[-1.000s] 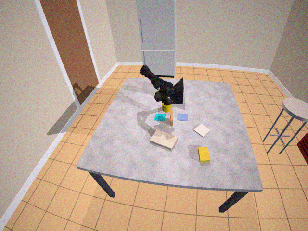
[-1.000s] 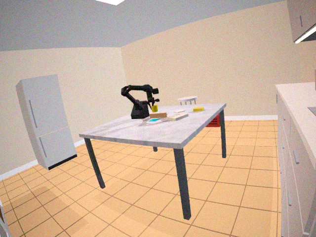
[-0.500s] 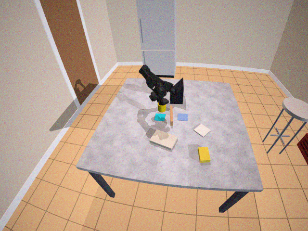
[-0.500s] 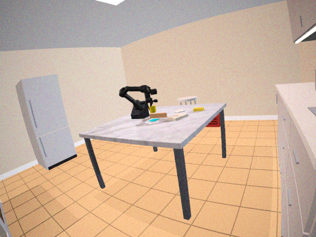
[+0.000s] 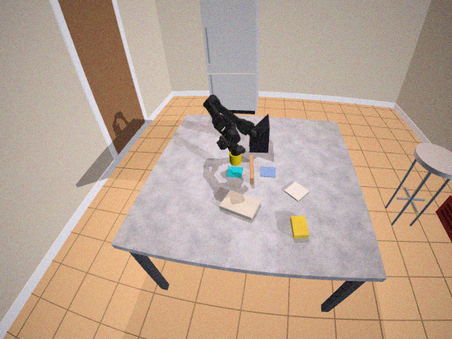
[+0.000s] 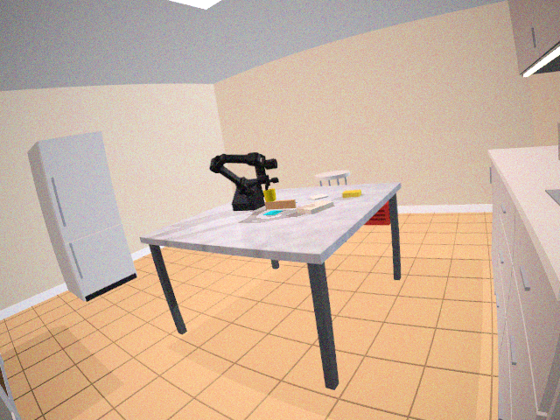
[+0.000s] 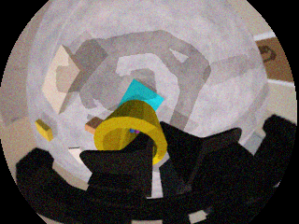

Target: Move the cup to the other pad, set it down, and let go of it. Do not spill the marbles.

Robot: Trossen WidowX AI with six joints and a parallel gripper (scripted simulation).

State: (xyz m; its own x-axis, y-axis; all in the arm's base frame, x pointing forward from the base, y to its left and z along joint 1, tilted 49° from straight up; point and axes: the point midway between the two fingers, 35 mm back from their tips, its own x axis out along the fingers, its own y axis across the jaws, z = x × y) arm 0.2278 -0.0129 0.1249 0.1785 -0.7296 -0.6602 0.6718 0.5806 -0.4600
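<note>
My gripper tip is 2 cm short of the cyan pad, 2 cm to the right of it and 11 cm above it. From my gripper tip the other things lie so: yellow cup 2 cm ahead, 2 cm to the left; wooden bar 11 cm to the left, 9 cm below; beige slab 27 cm ahead, 11 cm to the left, 9 cm below.
</note>
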